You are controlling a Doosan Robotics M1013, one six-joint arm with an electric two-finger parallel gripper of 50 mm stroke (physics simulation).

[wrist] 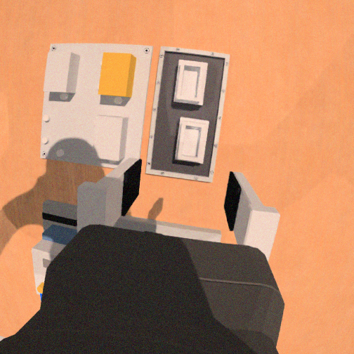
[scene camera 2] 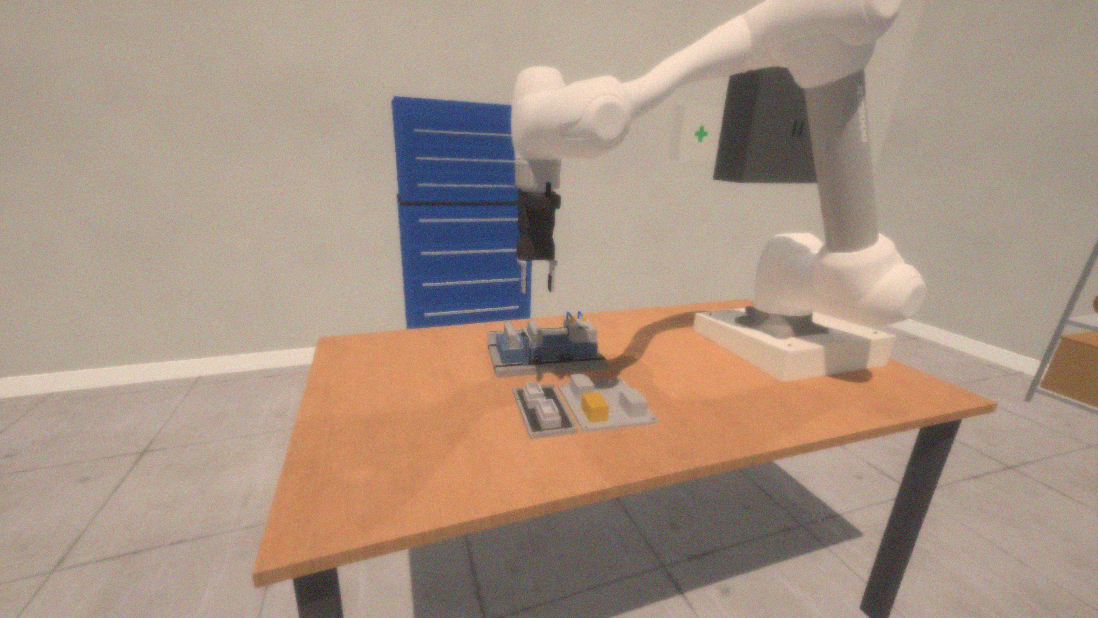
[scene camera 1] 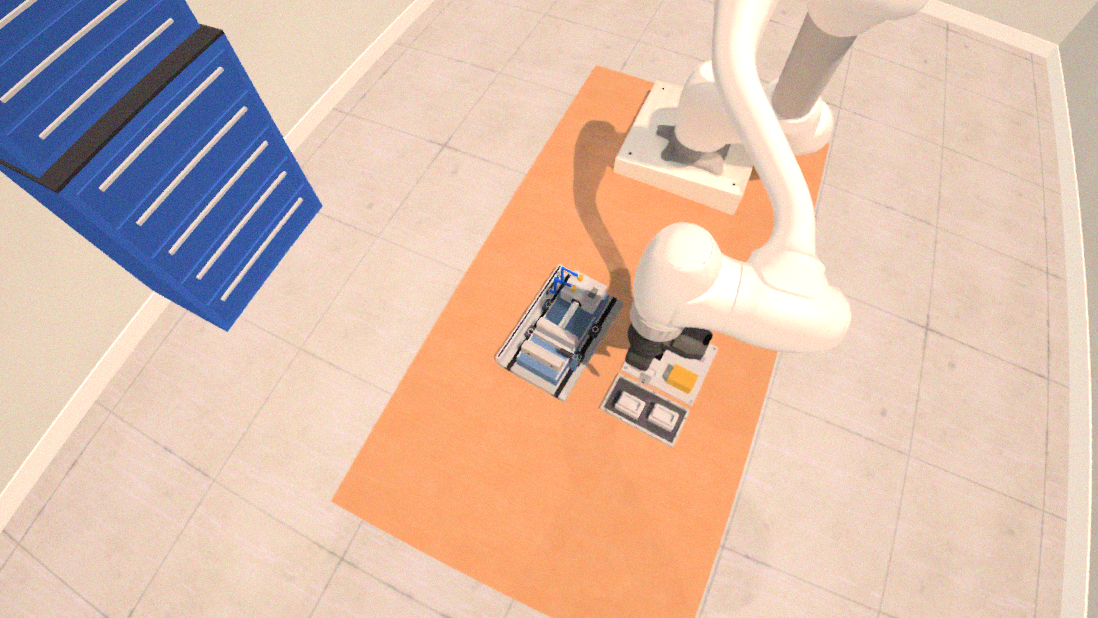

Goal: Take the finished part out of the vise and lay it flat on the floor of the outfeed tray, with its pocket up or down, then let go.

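Places are measured from the arm's base along level axes (x back, y right, z up), in centimetres.
Where they show: gripper, fingertip midpoint: point(scene camera 2: 537, 291) point(scene camera 1: 649, 369); arm's base at its link origin: point(scene camera 2: 779, 327) point(scene camera 1: 698, 146).
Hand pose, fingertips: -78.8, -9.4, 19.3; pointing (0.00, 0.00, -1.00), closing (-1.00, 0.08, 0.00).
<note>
Things, the pixels of their centre, and the offset from my fingertips, as dx, dy, dz.
- vise at the middle of its body: point(scene camera 1: 562, 326) point(scene camera 2: 545, 341) +10.5, +22.5, -21.9
- light plate at the middle of its body: point(scene camera 2: 605, 403) point(scene camera 1: 670, 358) +15.7, -4.6, -26.5
- yellow block at the middle of its body: point(scene camera 2: 594, 406) point(scene camera 1: 681, 379) +10.9, -8.8, -24.3
The vise point(scene camera 1: 541, 366) point(scene camera 2: 543, 347) has a blue body and pale jaws and stands on the table; whether a part sits between its jaws cannot be made out. The outfeed tray point(scene camera 1: 646, 410) point(scene camera 2: 550, 432) point(wrist: 224, 90) has a dark floor and a light rim. Two whitish parts lie flat in it, pockets up: one part point(scene camera 1: 663, 416) point(scene camera 2: 547, 413) point(wrist: 191, 82) and another part point(scene camera 1: 630, 403) point(scene camera 2: 534, 393) point(wrist: 192, 141). My gripper point(scene camera 2: 537, 287) point(wrist: 183, 183) is open and empty, pointing down high above the table. In the wrist view, the tray lies beyond the fingertips and the vise is mostly hidden behind the gripper.
Beside the tray, a light plate point(scene camera 2: 614, 418) point(wrist: 87, 110) bears a yellow block point(scene camera 1: 681, 377) point(scene camera 2: 594, 406) point(wrist: 116, 75) and two pale blocks point(scene camera 2: 633, 401) point(wrist: 60, 72). Blue and orange fittings stand at the vise's end. A tall blue cabinet point(scene camera 1: 192, 153) point(scene camera 2: 461, 230) stands beyond the table.
</note>
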